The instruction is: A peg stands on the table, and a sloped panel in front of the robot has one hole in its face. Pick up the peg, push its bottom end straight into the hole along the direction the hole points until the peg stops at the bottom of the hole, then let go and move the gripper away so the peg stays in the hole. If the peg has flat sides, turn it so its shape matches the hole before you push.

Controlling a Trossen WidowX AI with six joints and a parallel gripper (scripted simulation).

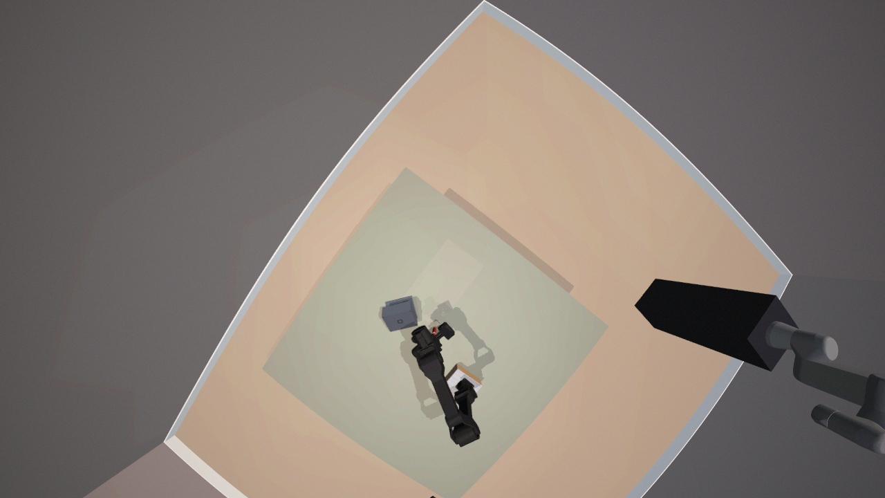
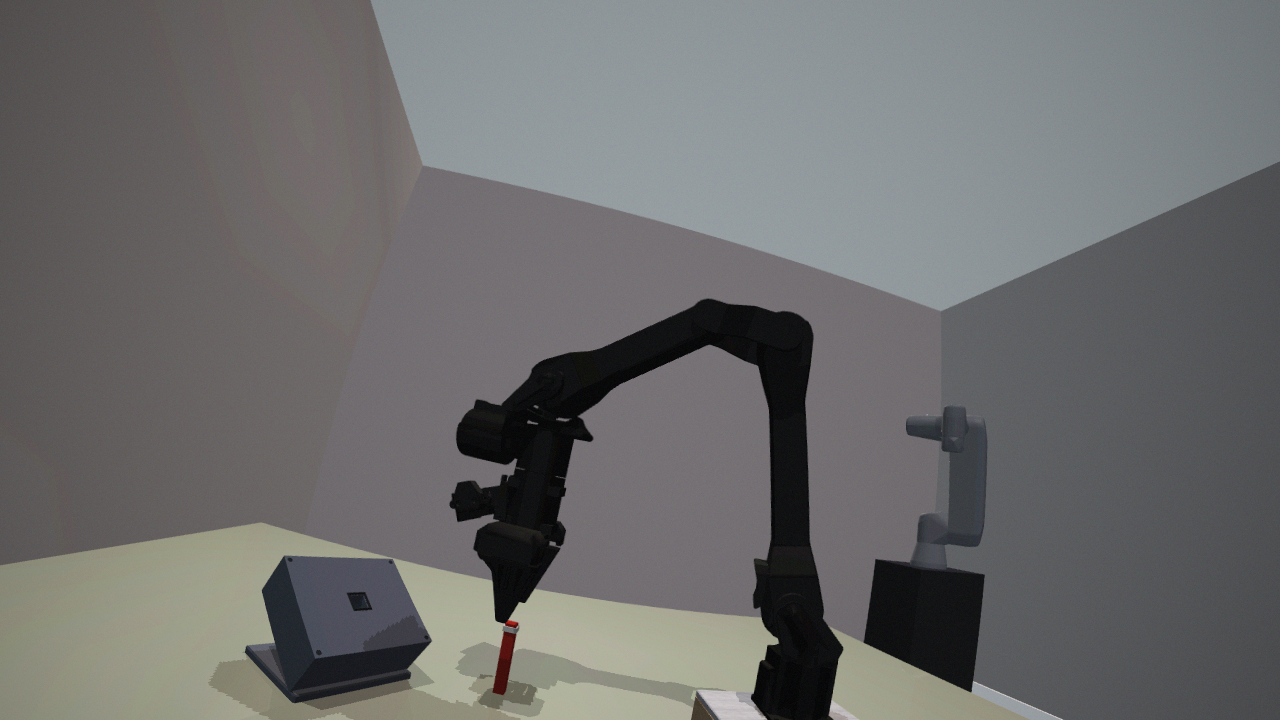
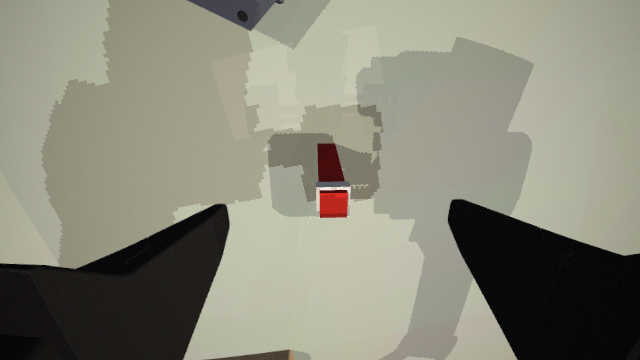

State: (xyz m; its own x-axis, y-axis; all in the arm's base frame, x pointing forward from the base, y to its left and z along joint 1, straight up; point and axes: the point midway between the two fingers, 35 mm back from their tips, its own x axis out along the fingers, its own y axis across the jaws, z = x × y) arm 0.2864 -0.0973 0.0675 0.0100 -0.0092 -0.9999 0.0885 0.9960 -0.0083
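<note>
My gripper tip is now 30 mm above the square peg. Round my gripper tip: grey sloped panel 160 mm ahead, 50 mm to the left, 30 mm below.
</note>
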